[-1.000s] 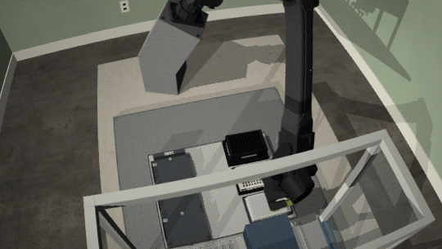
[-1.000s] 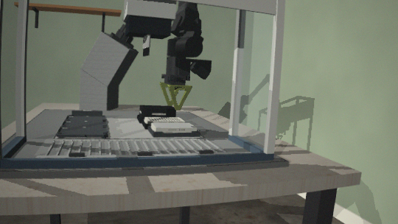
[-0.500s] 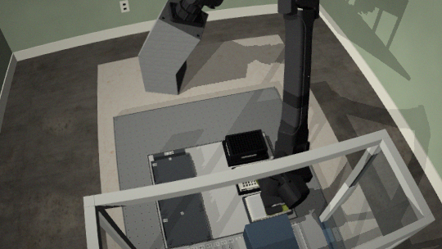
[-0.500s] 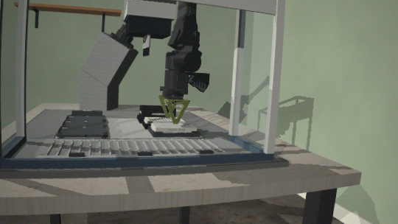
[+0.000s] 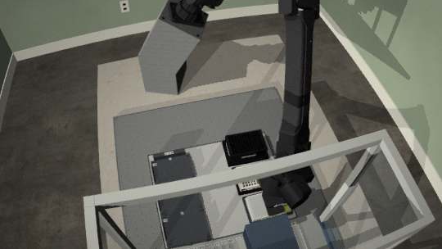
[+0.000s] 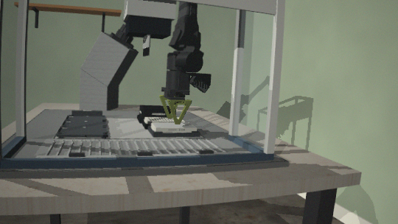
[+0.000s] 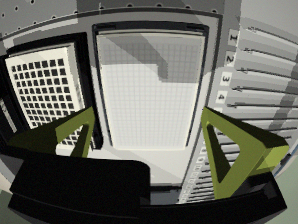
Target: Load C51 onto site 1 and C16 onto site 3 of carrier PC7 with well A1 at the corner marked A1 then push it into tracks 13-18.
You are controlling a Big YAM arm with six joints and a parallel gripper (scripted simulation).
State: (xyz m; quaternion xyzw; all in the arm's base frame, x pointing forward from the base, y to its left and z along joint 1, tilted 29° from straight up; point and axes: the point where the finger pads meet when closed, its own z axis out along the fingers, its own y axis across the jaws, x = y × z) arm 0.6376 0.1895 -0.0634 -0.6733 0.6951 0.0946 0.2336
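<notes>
Right now my hand is 30 mm above the white block. Round my hand: white frame bar: 110 mm ahead, 130 mm to the right, 420 mm above; then nest S1: 220 mm behind, 10 mm to the right, 40 mm below; then dark carrier PC7: 90 mm behind, 270 mm to the right, 30 mm below.
</notes>
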